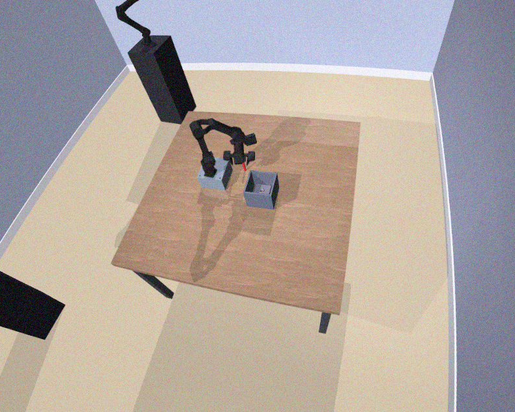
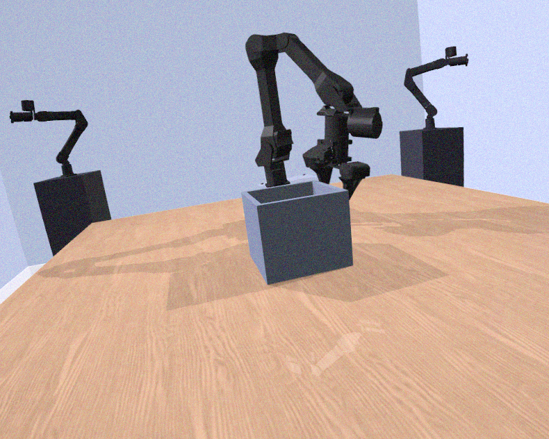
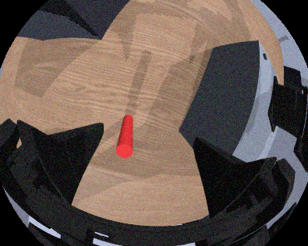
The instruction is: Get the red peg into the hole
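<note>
The red peg lies 20 mm ahead of my gripper tip, 20 mm to the left of it and 30 mm below it. From my gripper tip the other things lie so: plate 200 mm ahead, 140 mm to the right, 20 mm below.
</note>
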